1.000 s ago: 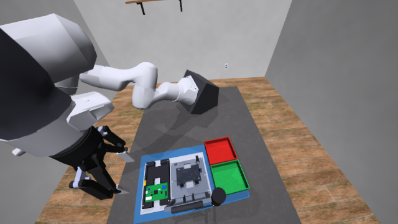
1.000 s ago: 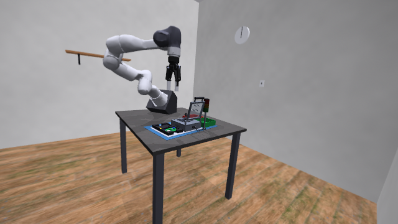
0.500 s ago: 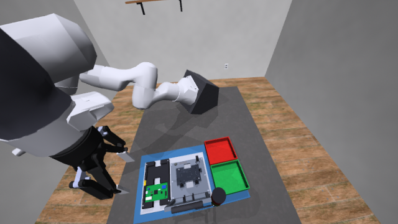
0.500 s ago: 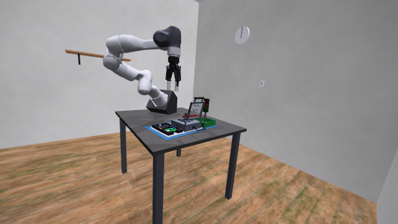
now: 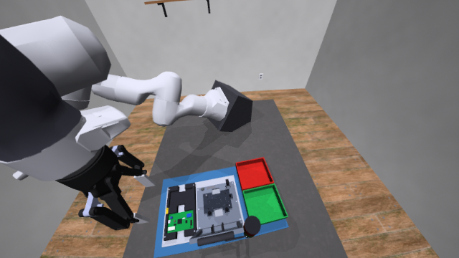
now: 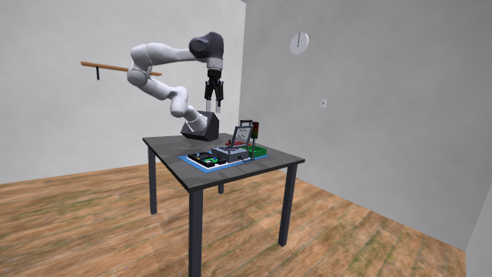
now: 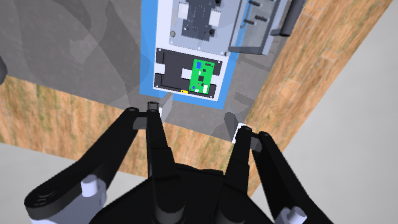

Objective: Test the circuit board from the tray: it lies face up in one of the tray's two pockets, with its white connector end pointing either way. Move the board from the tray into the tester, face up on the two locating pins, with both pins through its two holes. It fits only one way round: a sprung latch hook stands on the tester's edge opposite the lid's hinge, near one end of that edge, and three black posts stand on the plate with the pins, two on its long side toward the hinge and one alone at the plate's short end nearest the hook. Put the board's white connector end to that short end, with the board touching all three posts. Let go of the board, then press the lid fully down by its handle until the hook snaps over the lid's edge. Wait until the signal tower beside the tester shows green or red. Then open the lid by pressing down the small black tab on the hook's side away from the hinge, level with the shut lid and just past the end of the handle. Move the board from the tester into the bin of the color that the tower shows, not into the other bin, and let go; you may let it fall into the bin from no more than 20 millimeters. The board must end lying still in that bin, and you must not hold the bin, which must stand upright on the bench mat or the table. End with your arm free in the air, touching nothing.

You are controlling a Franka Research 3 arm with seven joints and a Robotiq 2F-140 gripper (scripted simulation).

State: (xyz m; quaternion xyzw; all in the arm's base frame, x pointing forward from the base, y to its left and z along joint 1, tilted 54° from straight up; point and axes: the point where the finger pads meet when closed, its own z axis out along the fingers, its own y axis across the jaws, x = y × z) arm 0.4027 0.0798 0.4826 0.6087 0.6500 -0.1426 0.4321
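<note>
Now: hand 31 cm above the green circuit board. Also, from my hand: latch hook 7 cm behind, 24 cm to the left, 25 cm below; clear lid 10 cm ahead, 16 cm to the left, 15 cm below; dark plate 1 cm behind, 18 cm to the left, 26 cm below.
</note>
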